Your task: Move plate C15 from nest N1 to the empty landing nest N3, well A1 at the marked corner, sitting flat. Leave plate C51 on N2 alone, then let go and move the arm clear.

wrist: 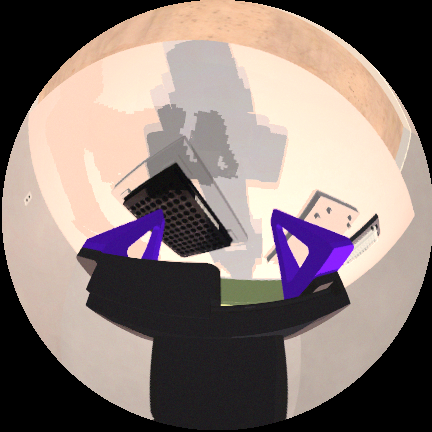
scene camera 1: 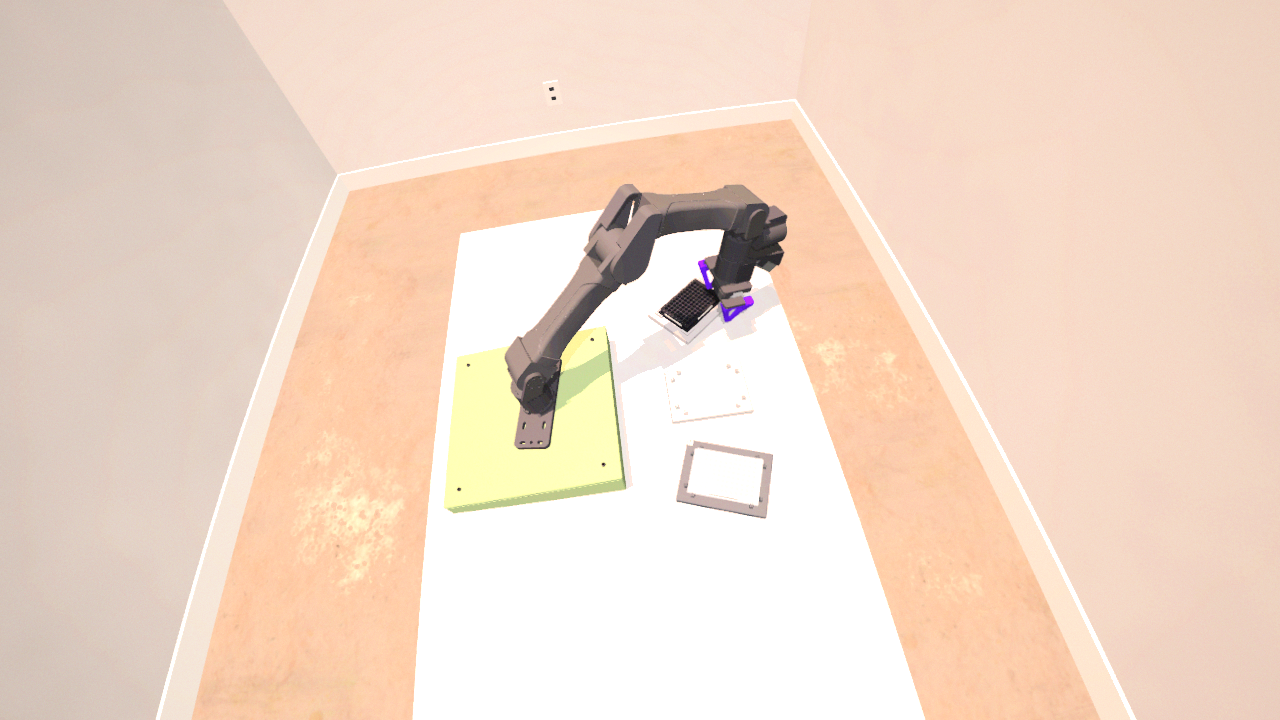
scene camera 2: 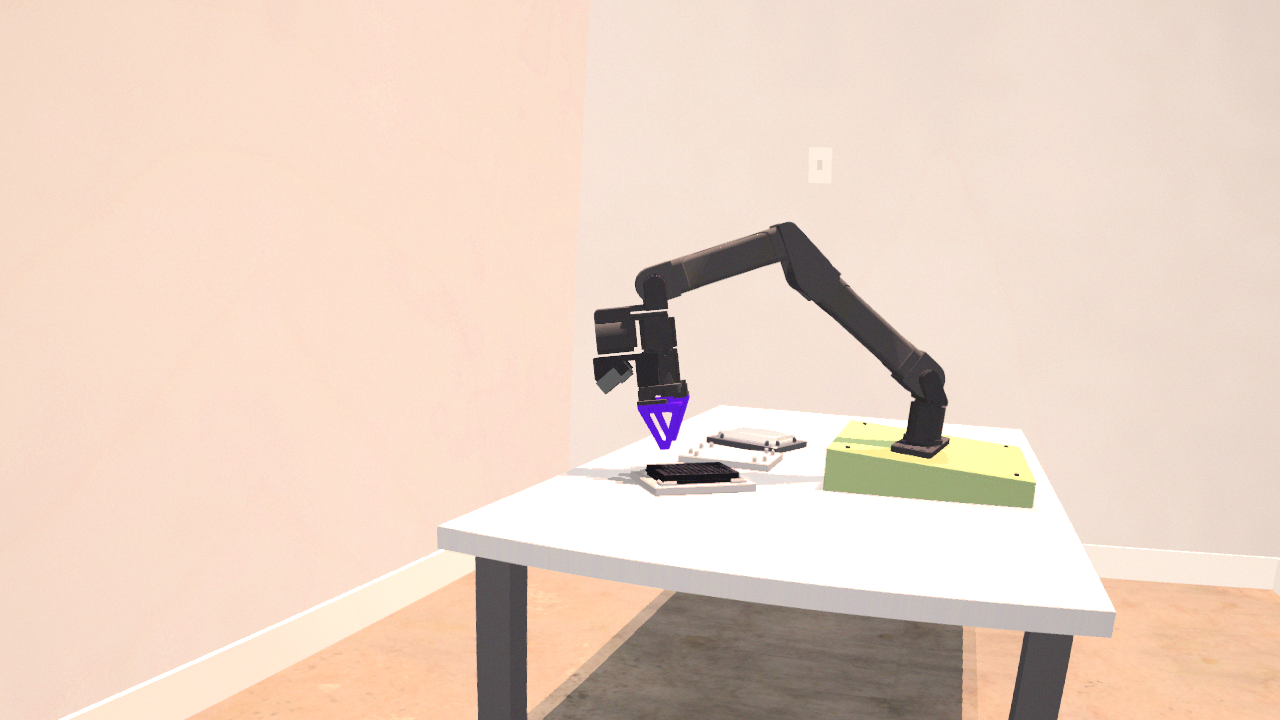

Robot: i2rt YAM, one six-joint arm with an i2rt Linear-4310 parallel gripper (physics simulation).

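Observation:
A black well plate (scene camera 1: 689, 304) (scene camera 2: 691, 471) (wrist: 180, 215) sits on a pale nest (scene camera 1: 673, 327) (scene camera 2: 698, 488) (wrist: 184, 156) turned at an angle. An empty pale nest with small pegs (scene camera 1: 711, 415) (scene camera 2: 729, 460) (wrist: 332, 200) lies beside it. A white plate (scene camera 1: 726, 476) (scene camera 2: 756, 436) (wrist: 364, 243) sits on a dark grey nest (scene camera 1: 725, 509) beyond. My gripper (scene camera 1: 717, 302) (scene camera 2: 664, 446) (wrist: 217, 214) is open and empty, pointing down above the black plate's nest, off to one side. In the wrist view the black plate shows by the left fingertip. Plate labels and the A1 mark are too small to read.
The arm stands on a yellow-green base block (scene camera 1: 483, 429) (scene camera 2: 930, 479) on the white table (scene camera 1: 626, 626) (scene camera 2: 769, 555). The arm's shadow crosses the table near the black plate. Walls stand around the table.

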